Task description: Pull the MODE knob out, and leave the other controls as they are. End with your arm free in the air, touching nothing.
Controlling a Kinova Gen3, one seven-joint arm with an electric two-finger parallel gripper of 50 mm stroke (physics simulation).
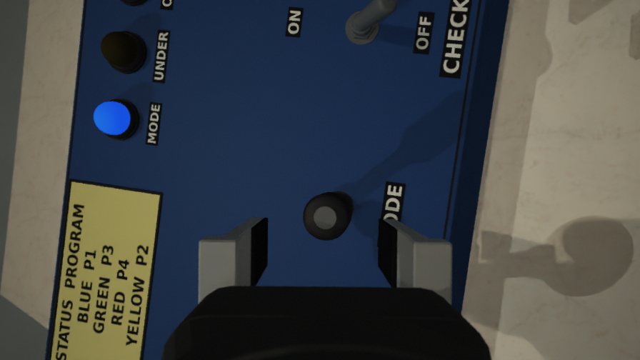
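The MODE knob [327, 216] is a round black knob with a grey disc on its top, on the blue panel [280, 145], beside the partly hidden MODE label [393, 200]. It is seen nearly from above, so how far it stands out is hard to tell. My gripper [323, 242] is open, with its black finger pads wide apart. The knob shows between and slightly beyond the fingertips, with blue panel visible on both sides of it and no contact seen.
A grey toggle switch [365, 25] stands between the ON and OFF labels. A lit blue MODE lamp [113, 118] and a dark UNDER lamp [123, 51] are at the left. A yellow status card [112, 220] is at lower left. The panel's edge runs down the right.
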